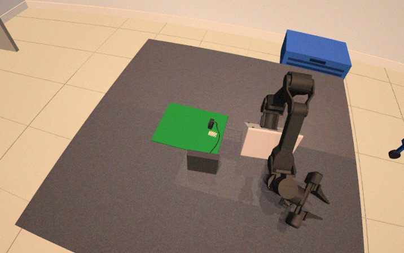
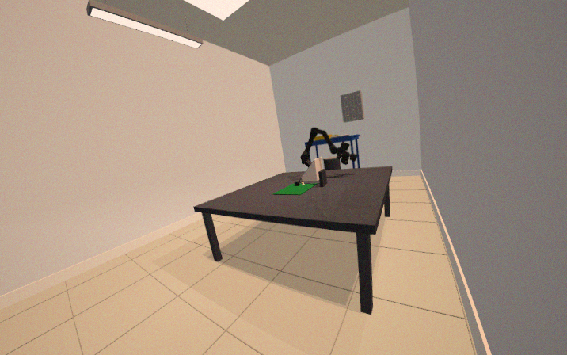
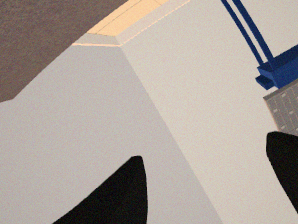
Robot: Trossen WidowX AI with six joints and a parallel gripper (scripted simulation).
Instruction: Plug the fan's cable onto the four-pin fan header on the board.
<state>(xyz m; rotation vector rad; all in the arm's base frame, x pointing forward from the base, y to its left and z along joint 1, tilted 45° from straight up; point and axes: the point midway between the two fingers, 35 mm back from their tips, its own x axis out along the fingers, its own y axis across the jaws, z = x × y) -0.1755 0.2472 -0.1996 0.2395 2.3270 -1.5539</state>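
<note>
The black plug is 45 cm ahead of my gripper tip, 37 cm to the right of it and 14 cm below it. Also, from my gripper tip: green board: 54 cm ahead, 34 cm to the right, 18 cm below; dark grey fan block: 44 cm ahead, 15 cm to the right, 10 cm below.
</note>
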